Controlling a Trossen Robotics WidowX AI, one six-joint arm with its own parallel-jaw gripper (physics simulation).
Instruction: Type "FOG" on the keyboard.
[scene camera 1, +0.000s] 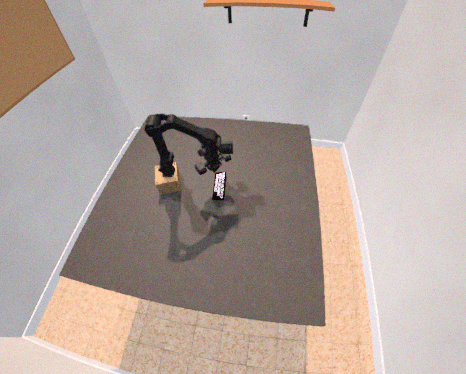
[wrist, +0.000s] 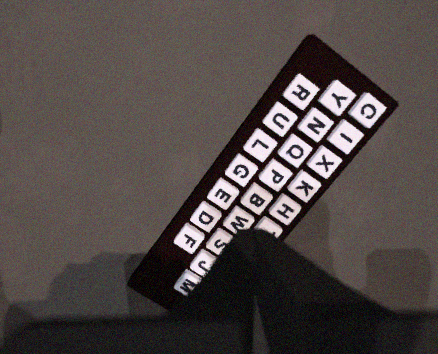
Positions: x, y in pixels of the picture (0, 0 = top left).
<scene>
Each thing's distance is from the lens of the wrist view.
my gripper (wrist: 250, 241): 0.12 m
keyboard (wrist: 260, 180): 0.21 m
</scene>
